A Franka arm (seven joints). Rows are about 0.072 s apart.
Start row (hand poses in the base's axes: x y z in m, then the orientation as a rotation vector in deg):
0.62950 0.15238 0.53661 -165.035 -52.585 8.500
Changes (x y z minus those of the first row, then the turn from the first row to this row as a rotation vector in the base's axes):
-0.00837 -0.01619 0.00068 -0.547 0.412 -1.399
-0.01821 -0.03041 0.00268 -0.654 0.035 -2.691
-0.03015 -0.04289 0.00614 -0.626 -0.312 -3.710
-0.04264 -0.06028 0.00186 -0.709 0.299 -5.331
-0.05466 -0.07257 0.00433 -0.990 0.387 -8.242
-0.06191 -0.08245 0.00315 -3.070 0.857 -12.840
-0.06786 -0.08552 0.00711 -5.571 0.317 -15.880
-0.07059 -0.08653 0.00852 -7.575 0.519 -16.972
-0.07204 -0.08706 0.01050 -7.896 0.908 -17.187
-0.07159 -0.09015 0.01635 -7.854 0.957 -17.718
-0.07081 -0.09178 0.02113 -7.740 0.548 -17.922
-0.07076 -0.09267 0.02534 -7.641 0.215 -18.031
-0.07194 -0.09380 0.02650 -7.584 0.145 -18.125
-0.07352 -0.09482 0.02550 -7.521 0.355 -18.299
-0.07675 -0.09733 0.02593 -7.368 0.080 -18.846
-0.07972 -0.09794 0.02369 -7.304 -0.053 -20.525
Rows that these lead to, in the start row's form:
0.62113 0.13619 0.53729 -165.965 -50.576 9.238
0.61129 0.12197 0.53929 -166.699 -48.767 8.636
0.59935 0.10949 0.54275 -167.176 -47.323 8.032
0.58686 0.09210 0.53847 -167.629 -44.851 8.798
0.57484 0.07981 0.54094 -168.827 -40.574 8.792
0.56759 0.06993 0.53976 -171.898 -33.852 10.076
0.56164 0.06686 0.54372 -175.134 -29.491 10.278
0.55891 0.06585 0.54513 -177.141 -27.883 11.506
0.55746 0.06532 0.54711 -177.332 -27.509 12.223
0.55791 0.06223 0.55296 -177.381 -26.678 12.216
0.55869 0.06060 0.55774 -177.473 -26.413 11.536
0.55874 0.05971 0.56195 -177.528 -26.285 10.985
0.55756 0.05858 0.56311 -177.520 -26.147 10.842
0.55598 0.05756 0.56211 -177.416 -25.847 11.098
0.55275 0.05505 0.56254 -177.480 -25.030 10.558
0.54978 0.05444 0.56030 -177.758 -22.441 10.153

